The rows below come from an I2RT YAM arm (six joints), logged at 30 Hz.
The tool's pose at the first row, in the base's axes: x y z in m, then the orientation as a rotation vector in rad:
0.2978, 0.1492, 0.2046, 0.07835, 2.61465, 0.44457
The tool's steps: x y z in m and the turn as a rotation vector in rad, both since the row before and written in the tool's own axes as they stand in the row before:
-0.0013, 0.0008, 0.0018, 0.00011, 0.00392, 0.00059
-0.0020, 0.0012, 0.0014, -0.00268, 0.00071, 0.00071
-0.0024, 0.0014, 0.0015, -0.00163, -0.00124, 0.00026
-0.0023, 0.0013, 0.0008, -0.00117, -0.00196, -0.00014
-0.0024, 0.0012, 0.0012, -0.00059, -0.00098, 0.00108
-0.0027, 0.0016, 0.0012, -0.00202, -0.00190, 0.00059
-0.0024, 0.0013, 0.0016, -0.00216, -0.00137, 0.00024
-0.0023, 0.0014, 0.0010, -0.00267, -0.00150, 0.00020
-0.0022, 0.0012, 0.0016, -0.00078, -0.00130, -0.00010
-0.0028, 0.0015, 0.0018, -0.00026, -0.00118, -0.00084
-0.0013, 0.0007, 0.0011, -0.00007, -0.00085, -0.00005
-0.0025, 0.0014, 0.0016, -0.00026, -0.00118, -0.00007
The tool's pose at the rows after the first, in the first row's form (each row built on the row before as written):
0.2998, 0.1503, 0.2040, 0.07836, 2.61856, 0.44522
0.3022, 0.1516, 0.2041, 0.07827, 2.61866, 0.44907
0.3050, 0.1531, 0.2044, 0.07833, 2.61706, 0.45110
0.3074, 0.1543, 0.2052, 0.07817, 2.61484, 0.45228
0.3101, 0.1555, 0.2057, 0.07959, 2.61381, 0.45328
0.3130, 0.1570, 0.2065, 0.08009, 2.61149, 0.45583
0.3158, 0.1584, 0.2067, 0.07997, 2.60963, 0.45852
0.3183, 0.1597, 0.2074, 0.07966, 2.60751, 0.46183
0.3210, 0.1610, 0.2075, 0.07954, 2.60603, 0.46261
0.3243, 0.1626, 0.2078, 0.07861, 2.60475, 0.46247
0.3259, 0.1634, 0.2077, 0.07870, 2.60390, 0.46241
0.3288, 0.1649, 0.2080, 0.07877, 2.60267, 0.46254

